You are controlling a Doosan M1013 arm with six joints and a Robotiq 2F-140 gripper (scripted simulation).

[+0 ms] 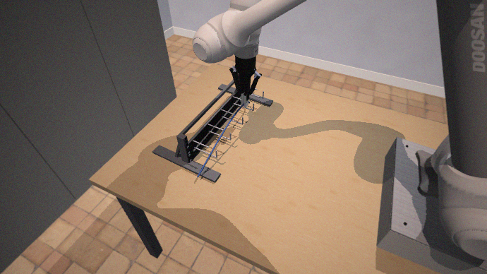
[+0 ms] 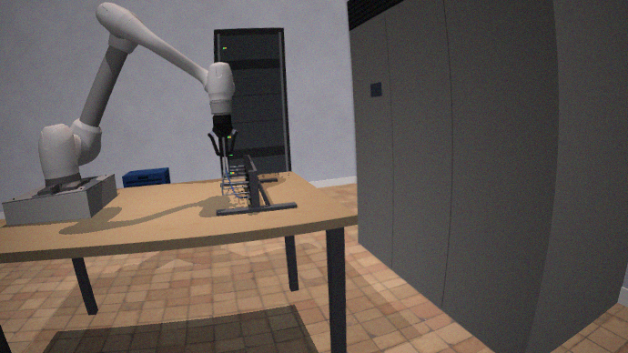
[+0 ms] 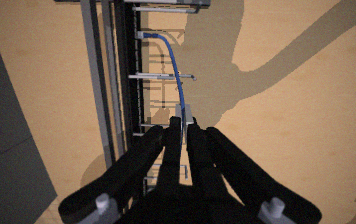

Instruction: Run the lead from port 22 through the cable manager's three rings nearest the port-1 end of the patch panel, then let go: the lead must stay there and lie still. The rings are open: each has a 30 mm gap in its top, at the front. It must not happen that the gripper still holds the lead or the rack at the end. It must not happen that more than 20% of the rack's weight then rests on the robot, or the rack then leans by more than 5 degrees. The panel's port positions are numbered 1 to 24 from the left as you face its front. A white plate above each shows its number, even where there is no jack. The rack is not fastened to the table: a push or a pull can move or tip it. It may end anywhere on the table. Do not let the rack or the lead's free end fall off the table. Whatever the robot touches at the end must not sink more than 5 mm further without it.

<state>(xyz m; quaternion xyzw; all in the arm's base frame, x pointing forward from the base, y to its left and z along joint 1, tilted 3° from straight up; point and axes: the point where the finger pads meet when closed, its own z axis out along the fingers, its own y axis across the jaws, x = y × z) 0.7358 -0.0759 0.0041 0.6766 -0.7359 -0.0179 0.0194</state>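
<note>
The rack lies 10 cm ahead of my hand, 8 cm below it and 4 cm to the left of it.
</note>
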